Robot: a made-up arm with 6 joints.
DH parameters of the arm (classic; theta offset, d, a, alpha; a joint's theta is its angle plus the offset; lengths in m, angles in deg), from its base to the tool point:
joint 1: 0 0.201 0 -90
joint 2: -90 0 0.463 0
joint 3: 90 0.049 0 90
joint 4: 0 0.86 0 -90
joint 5: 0 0 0 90
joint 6: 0 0.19 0 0
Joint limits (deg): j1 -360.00..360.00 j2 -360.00..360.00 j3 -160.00..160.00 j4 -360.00..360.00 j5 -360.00..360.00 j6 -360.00..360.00
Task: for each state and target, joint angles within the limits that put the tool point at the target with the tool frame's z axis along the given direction. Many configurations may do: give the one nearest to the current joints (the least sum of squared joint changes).
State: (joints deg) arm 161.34 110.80 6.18 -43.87 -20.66 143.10
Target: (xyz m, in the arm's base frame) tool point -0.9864 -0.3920 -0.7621 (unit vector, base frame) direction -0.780 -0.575 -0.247
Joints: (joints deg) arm 195.47 114.26 33.31 -28.73 -46.07 143.10
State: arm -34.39 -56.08 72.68 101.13 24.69 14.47
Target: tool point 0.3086 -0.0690 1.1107 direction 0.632 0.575 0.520
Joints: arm -54.27 -58.04 106.90 118.24 74.43 14.47
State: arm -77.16 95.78 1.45 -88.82 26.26 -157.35
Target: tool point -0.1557 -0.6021 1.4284 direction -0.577 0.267 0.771
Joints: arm -98.32 55.03 -36.50 -124.33 47.62 -157.35
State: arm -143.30 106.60 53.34 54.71 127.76 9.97
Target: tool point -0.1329 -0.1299 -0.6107 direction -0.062 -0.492 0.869
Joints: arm -186.03 112.25 89.02 58.32 144.39 9.97
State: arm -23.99 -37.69 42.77 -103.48 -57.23 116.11
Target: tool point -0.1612 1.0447 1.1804 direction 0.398 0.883 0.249
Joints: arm -71.80 -58.66 22.16 -56.91 -51.31 116.11
